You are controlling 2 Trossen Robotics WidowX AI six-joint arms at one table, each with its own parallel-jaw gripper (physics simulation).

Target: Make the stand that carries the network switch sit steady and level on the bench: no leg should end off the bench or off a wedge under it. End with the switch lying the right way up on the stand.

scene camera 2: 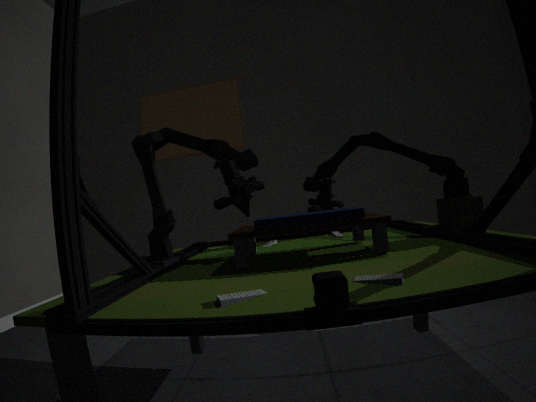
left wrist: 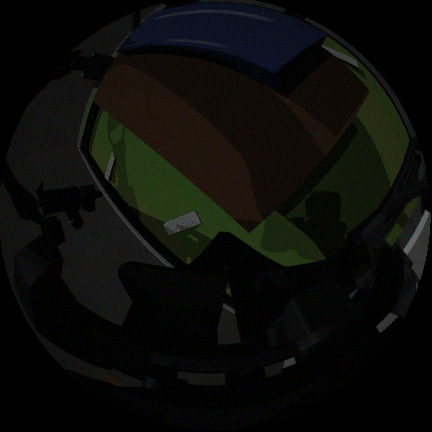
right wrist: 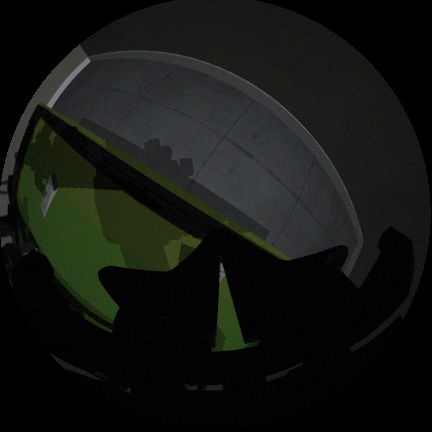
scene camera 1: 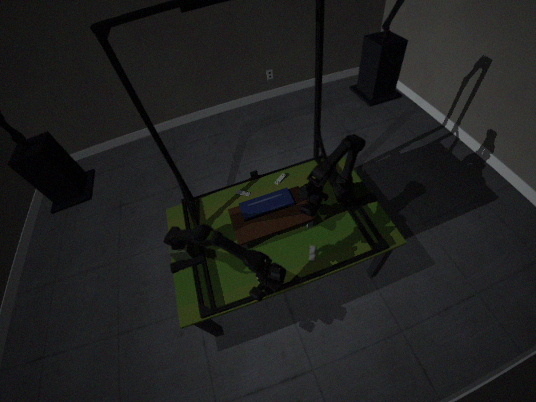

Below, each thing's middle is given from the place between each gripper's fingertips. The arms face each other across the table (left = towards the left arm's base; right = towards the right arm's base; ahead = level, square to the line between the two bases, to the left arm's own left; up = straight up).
I see the brown stand (left wrist: 246, 146) 130 mm behind my left hand, 190 mm to the right of it and 80 mm below it. The rest, counted from my left hand: blue network switch (scene camera 1: 263, 205): 180 mm behind, 190 mm to the right, 20 mm below.
The brown stand is 37 cm behind my right hand, 14 cm to the left of it and 1 cm above it. Also, from my right hand: blue network switch (43 cm behind, 14 cm to the left, 7 cm above).
